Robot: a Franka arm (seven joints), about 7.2 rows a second.
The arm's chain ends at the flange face. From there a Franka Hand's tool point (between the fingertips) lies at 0.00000 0.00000 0.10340 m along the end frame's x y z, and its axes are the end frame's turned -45 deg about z.
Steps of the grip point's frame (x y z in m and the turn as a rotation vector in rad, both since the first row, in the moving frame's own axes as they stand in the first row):
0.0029, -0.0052, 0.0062, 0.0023, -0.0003, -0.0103
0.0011, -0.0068, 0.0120, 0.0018, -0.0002, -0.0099
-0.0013, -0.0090, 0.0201, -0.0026, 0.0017, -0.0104
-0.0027, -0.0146, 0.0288, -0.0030, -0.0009, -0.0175
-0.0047, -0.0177, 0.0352, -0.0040, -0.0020, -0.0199
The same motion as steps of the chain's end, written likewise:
-0.0014, -0.0056, 0.0062, 0.0014, -0.0018, -0.0103
-0.0039, -0.0055, 0.0120, 0.0011, -0.0014, -0.0099
-0.0076, -0.0055, 0.0201, -0.0006, 0.0030, -0.0104
-0.0124, -0.0087, 0.0288, -0.0028, 0.0015, -0.0175
-0.0160, -0.0096, 0.0352, -0.0042, 0.0014, -0.0199

